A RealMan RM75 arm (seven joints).
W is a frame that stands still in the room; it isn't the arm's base.
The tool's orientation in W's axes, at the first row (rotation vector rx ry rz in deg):
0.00 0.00 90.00
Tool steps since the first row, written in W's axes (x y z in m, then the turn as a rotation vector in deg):
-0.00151 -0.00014 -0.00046 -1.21 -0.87 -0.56
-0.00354 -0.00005 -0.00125 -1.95 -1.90 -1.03
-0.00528 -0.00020 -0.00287 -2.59 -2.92 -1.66
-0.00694 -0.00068 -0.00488 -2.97 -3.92 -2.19
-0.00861 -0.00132 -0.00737 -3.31 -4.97 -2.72
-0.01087 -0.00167 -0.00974 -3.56 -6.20 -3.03
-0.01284 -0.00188 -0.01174 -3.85 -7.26 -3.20
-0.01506 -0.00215 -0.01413 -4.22 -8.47 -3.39
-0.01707 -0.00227 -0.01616 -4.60 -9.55 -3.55
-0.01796 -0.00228 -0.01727 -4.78 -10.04 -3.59
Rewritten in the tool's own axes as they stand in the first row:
-0.00014 0.00151 -0.00046 -0.87 1.21 -0.56
-0.00005 0.00354 -0.00125 -1.90 1.95 -1.03
-0.00020 0.00528 -0.00287 -2.92 2.59 -1.66
-0.00068 0.00694 -0.00488 -3.92 2.97 -2.19
-0.00132 0.00861 -0.00737 -4.97 3.31 -2.72
-0.00167 0.01087 -0.00974 -6.20 3.56 -3.03
-0.00188 0.01284 -0.01174 -7.26 3.85 -3.20
-0.00215 0.01506 -0.01413 -8.47 4.22 -3.39
-0.00227 0.01707 -0.01616 -9.55 4.60 -3.55
-0.00228 0.01796 -0.01727 -10.04 4.78 -3.59

